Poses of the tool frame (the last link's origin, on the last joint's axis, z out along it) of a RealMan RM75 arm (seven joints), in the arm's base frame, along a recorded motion.
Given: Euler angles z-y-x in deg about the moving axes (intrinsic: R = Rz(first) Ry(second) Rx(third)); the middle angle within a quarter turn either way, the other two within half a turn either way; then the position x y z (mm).
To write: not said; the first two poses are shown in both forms.
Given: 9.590, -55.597, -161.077, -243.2, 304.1, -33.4
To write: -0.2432, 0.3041, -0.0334; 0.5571, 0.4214, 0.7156; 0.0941, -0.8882, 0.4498; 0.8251, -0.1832, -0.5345
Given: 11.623, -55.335, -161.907, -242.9, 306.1, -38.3
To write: -0.2429, 0.3061, -0.0383; 0.5571, 0.4417, 0.7032; 0.1146, -0.8796, 0.4617; 0.8225, -0.1766, -0.5407
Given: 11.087, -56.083, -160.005, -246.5, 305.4, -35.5
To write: -0.2465, 0.3054, -0.0355; 0.5476, 0.4592, 0.6995; 0.1073, -0.8676, 0.4855; 0.8298, -0.1908, -0.5244
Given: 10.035, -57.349, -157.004, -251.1, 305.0, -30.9
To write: -0.2511, 0.3050, -0.0309; 0.5313, 0.4843, 0.6951; 0.0940, -0.8491, 0.5197; 0.8420, -0.2108, -0.4966
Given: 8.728, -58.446, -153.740, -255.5, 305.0, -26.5
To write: -0.2555, 0.3050, -0.0265; 0.5172, 0.5087, 0.6882; 0.0794, -0.8292, 0.5533; 0.8521, -0.2315, -0.4693
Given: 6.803, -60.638, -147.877, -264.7, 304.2, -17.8
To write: -0.2647, 0.3042, -0.0178; 0.4869, 0.5605, 0.6699; 0.0581, -0.7860, 0.6154; 0.8715, -0.2607, -0.4153
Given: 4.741, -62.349, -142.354, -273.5, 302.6, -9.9
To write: -0.2735, 0.3026, -0.0099; 0.4625, 0.6046, 0.6485; 0.0384, -0.7444, 0.6667; 0.8858, -0.2835, -0.3675
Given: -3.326, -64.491, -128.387, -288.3, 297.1, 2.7
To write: -0.2883, 0.2971, 0.0027; 0.4299, 0.6702, 0.6050; -0.0250, -0.6610, 0.7500; 0.9025, -0.3376, -0.2674
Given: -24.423, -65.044, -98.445, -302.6, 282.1, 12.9
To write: -0.3026, 0.2821, 0.0129; 0.3842, 0.7558, 0.5302; -0.1745, -0.5045, 0.8456; 0.9066, -0.4173, -0.0620
